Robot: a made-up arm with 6 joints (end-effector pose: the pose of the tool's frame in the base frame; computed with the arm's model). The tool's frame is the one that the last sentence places. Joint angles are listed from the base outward.
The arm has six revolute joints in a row. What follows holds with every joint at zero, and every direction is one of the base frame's.
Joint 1 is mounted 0.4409 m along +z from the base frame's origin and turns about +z.
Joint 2 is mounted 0.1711 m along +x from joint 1 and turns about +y.
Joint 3 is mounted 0.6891 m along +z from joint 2 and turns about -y.
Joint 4 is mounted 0.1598 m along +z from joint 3 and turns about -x.
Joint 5 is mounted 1.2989 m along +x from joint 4 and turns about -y.
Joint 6 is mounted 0.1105 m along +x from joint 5 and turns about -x.
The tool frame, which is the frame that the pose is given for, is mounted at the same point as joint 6; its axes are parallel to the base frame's.
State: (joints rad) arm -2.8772 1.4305 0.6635 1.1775 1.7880 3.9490
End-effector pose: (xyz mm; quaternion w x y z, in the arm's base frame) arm -1818.6 -595.6 -202.8 0.6345 0.4060 -0.5555 -0.3521
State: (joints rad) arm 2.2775 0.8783 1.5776 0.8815 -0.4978 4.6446
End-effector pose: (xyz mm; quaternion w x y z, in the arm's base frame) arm -1065.5 1310.6 1876.0 0.4538 0.3904 0.2790 0.7509
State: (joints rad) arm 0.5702 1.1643 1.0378 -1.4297 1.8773 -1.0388
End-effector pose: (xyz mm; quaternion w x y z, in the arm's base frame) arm 1808.5 1035.8 726.9 0.2888 0.7433 -0.5923 -0.1150
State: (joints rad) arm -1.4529 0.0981 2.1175 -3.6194 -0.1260 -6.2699
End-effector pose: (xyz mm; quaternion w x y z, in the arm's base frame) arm -68.4 523.0 2321.2 0.4667 0.4715 -0.1696 0.7288
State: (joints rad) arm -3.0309 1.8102 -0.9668 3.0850 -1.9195 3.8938
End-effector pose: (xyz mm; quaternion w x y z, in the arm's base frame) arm 241.6 32.8 -418.4 0.1801 0.3738 0.3736 -0.8296
